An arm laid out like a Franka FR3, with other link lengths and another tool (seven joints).
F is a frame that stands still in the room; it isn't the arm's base.
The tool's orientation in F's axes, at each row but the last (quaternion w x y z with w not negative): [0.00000 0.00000 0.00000 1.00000]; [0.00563 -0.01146 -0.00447 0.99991]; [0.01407 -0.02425 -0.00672 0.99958]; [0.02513 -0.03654 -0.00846 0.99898]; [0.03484 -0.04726 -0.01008 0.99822]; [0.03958 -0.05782 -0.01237 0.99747]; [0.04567 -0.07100 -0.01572 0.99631]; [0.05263 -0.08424 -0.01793 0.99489]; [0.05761 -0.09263 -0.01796 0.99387]
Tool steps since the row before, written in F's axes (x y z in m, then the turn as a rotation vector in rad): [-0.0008 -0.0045 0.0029 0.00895 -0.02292 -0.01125]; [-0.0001 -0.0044 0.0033 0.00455 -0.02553 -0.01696]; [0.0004 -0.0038 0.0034 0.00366 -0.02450 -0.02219]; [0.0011 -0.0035 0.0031 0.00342 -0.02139 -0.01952]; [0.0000 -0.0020 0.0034 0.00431 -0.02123 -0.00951]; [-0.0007 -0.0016 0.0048 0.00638 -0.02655 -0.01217]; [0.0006 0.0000 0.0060 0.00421 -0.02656 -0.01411]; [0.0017 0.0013 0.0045 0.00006 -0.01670 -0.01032]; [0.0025 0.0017 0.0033 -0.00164 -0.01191 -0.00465]
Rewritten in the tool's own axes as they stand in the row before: [0.0008 0.0045 0.0029 -0.00895 0.02292 -0.01125]; [0.0000 0.0044 0.0033 -0.00445 0.02563 -0.01683]; [-0.0007 0.0037 0.0034 -0.00328 0.02470 -0.02203]; [-0.0015 0.0034 0.0031 -0.00308 0.02156 -0.01939]; [-0.0005 0.0019 0.0034 -0.00489 0.02110 -0.00952]; [0.0000 0.0015 0.0049 -0.00706 0.02632 -0.01229]; [-0.0014 -0.0003 0.0059 -0.00465 0.02660 -0.01390]; [-0.0023 -0.0017 0.0041 -0.00015 0.01705 -0.00973]; [-0.0028 -0.0021 0.0027 0.00104 0.01222 -0.00396]
